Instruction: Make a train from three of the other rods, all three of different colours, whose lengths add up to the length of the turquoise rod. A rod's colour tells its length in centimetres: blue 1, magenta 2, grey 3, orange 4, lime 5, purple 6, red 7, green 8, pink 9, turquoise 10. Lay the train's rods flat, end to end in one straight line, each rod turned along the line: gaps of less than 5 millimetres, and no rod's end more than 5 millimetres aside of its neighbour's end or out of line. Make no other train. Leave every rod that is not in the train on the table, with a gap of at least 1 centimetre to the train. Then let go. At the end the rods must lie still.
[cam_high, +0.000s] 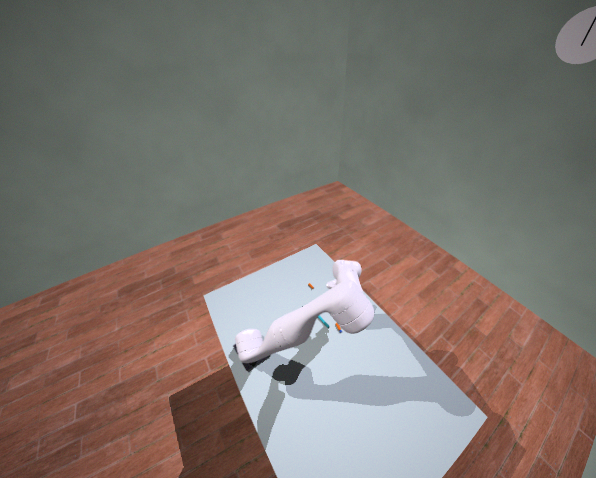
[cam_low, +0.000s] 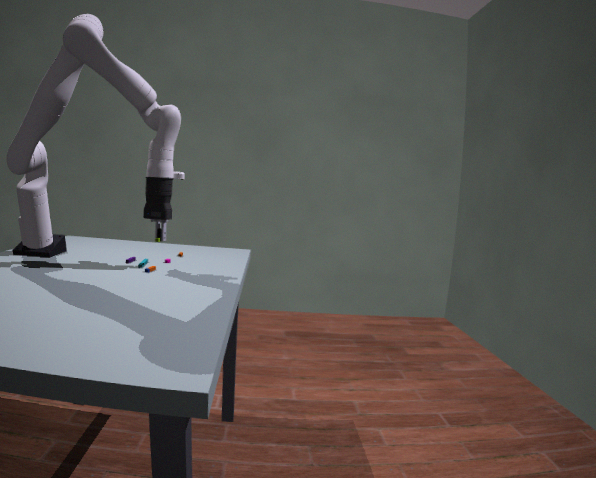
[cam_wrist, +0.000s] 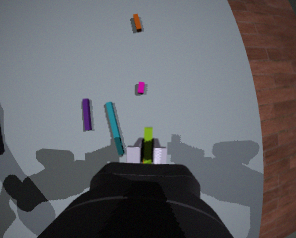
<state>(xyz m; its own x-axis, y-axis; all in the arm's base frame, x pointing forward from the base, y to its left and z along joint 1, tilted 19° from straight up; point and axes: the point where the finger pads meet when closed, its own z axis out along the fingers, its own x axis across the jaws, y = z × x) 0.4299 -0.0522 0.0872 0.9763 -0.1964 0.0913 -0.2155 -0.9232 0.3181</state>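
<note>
My hand is 6 cm past the turquoise rod, 3 cm to the right of it and 9 cm above it. Also, from my hand: blue rod 2 cm behind, 7 cm to the right, 9 cm below; lime rod 1 cm below; magenta rod 10 cm to the left, 9 cm below.
</note>
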